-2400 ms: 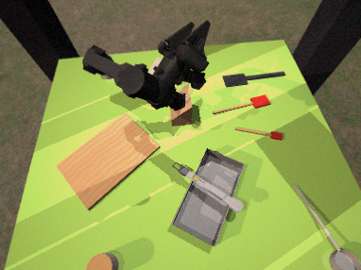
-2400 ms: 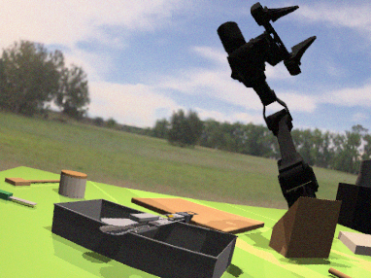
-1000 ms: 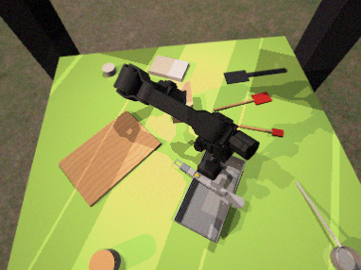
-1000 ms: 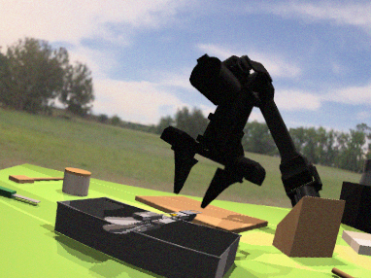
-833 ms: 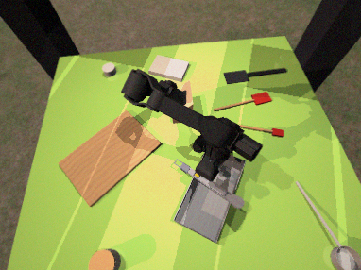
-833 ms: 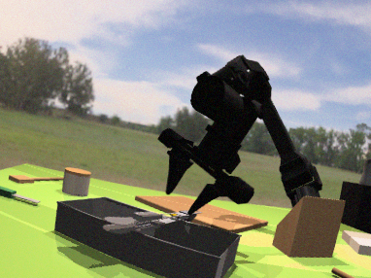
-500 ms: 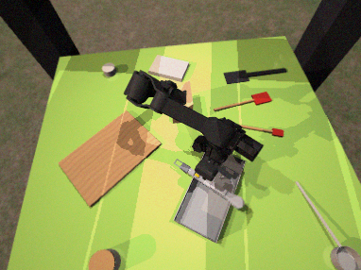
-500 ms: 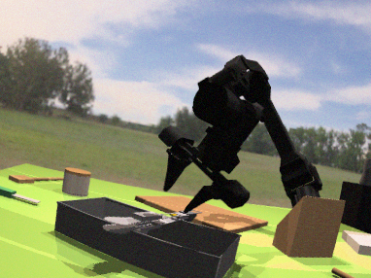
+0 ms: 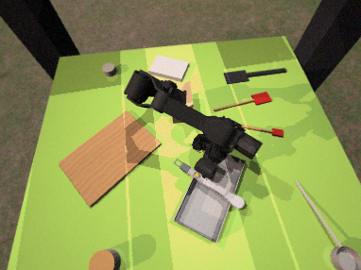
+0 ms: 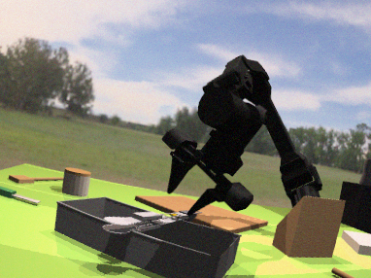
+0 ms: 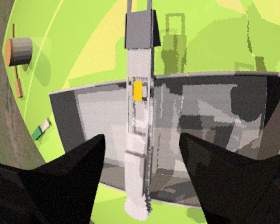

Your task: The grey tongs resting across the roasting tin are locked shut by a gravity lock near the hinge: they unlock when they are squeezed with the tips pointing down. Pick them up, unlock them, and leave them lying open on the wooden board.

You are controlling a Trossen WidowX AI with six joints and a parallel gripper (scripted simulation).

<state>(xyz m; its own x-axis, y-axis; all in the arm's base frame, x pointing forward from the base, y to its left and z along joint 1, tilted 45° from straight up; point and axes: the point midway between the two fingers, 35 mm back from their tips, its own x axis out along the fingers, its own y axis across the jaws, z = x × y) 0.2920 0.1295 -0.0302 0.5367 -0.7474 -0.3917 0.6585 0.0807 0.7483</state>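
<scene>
The yellow lock piece lies 30 mm to the right of my gripper tip and 30 mm below it. Round my gripper tip: cork-topped canister: 290 mm ahead, 320 mm to the right, 60 mm below; dark roasting tin: 50 mm ahead, 20 mm to the left, 70 mm below; wooden board: 90 mm behind, 390 mm to the right, 90 mm below.
</scene>
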